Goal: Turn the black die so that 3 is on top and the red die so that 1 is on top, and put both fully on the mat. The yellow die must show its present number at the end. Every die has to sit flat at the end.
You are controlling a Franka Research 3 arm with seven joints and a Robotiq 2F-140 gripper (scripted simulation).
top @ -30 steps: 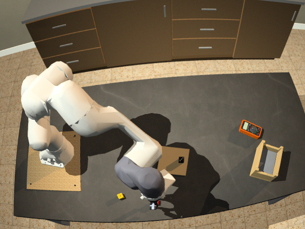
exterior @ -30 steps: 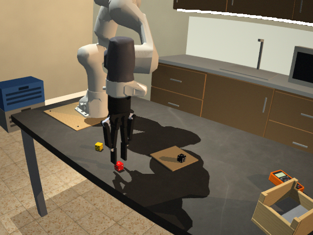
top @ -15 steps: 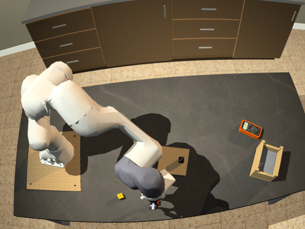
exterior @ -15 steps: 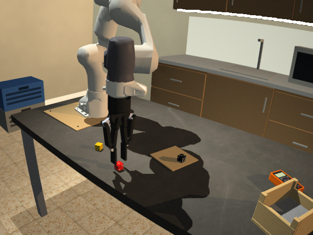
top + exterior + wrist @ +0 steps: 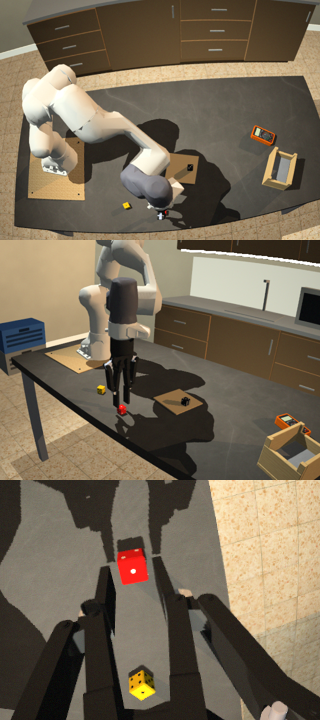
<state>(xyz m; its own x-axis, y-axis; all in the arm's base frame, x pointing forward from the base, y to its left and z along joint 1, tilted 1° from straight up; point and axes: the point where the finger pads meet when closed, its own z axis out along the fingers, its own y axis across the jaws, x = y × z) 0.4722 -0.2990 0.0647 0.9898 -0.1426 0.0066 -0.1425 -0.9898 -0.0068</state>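
The red die lies 5 cm below my hand. The rest, counted from my hand: black die: 20 cm to the left, 14 cm ahead, 5 cm below; yellow die: 16 cm behind, 5 cm below, 4 cm to the left; tan mat: 21 cm to the left, 10 cm ahead, 6 cm below.
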